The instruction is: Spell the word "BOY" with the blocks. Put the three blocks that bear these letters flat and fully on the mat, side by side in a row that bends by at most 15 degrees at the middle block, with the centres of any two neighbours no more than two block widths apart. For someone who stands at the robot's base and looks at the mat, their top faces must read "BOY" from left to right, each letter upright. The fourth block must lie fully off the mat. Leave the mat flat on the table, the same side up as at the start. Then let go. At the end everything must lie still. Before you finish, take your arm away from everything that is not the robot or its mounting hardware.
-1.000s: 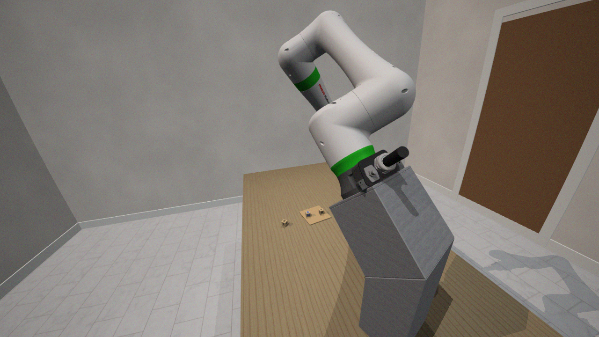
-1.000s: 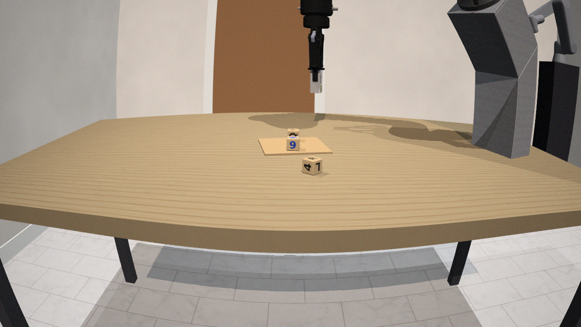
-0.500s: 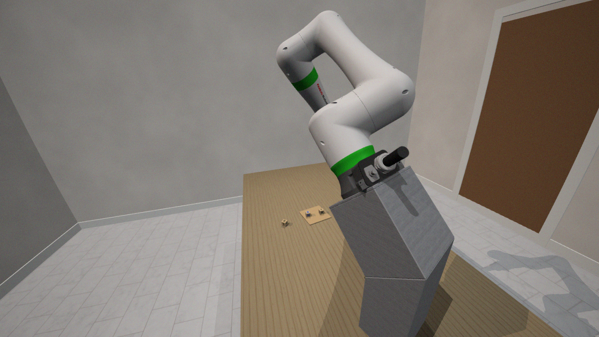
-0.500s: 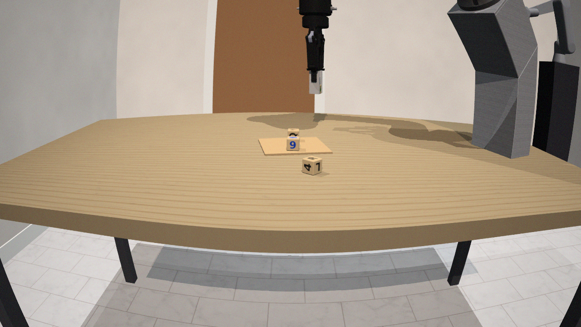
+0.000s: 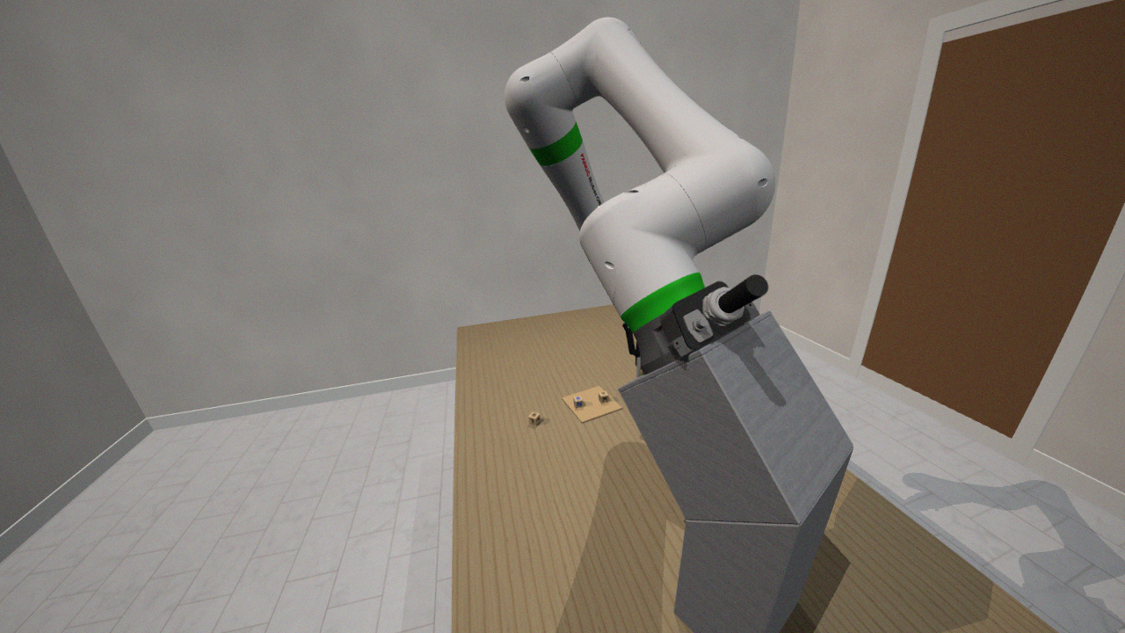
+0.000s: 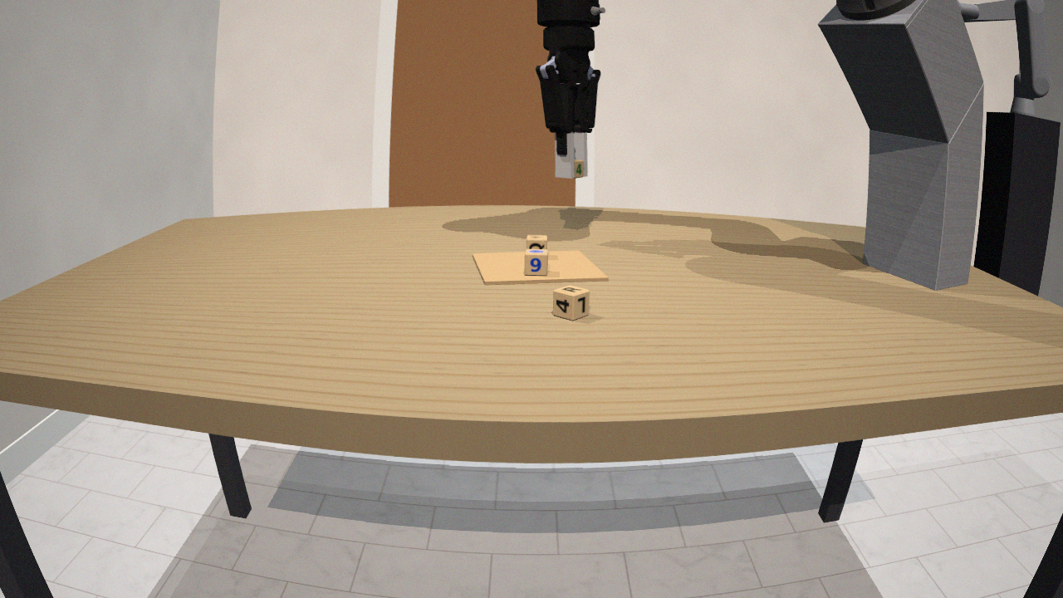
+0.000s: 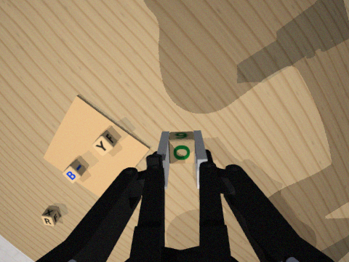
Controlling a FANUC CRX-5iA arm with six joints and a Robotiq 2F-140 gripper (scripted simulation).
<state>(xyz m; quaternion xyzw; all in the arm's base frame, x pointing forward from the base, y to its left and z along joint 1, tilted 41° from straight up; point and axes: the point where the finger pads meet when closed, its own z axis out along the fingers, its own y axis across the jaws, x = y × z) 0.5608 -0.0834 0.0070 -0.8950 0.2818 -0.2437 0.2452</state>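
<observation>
Right now the tan mat is 20 mm ahead of my hand, 160 mm to the left of it and 130 mm below it. From my hand the other things lie so: block: 10 mm ahead, 200 mm to the left, 110 mm below.
</observation>
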